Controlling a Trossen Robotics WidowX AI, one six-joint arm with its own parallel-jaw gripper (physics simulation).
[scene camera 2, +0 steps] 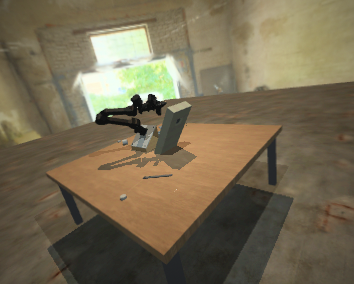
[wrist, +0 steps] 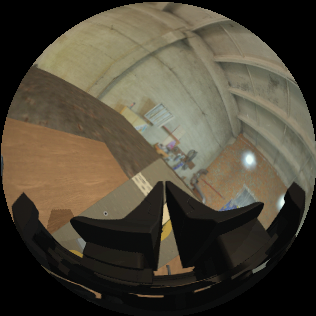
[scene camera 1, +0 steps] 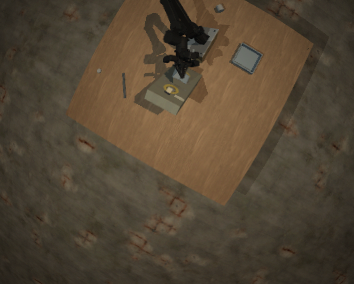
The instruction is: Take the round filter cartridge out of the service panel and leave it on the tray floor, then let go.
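Note:
The service panel point(scene camera 1: 187, 85) point(scene camera 2: 172, 130) point(wrist: 110, 205) is a grey-green box with a sloping face. The round filter cartridge point(scene camera 1: 170, 90) sits in the panel inside a yellow ring and has a cream handle. In the wrist view the fingers mostly hide the ring and handle. My gripper point(scene camera 1: 183, 76) point(scene camera 2: 164, 104) point(wrist: 163, 184) is shut and empty. Its tips are over the panel face, near a pale blue patch beside the ring in scene view 1; contact cannot be told. The tray point(scene camera 1: 247, 58), square with a dark blue rim, lies apart from the panel.
A dark thin rod point(scene camera 1: 124, 85) point(scene camera 2: 157, 176) and a small white round piece point(scene camera 1: 99, 71) point(scene camera 2: 123, 197) lie on the wooden table point(scene camera 1: 200, 150) point(scene camera 2: 225, 155). A small grey piece point(scene camera 1: 219, 8) point(scene camera 2: 125, 142) lies near the arm's light base point(scene camera 1: 213, 39) point(scene camera 2: 142, 142).

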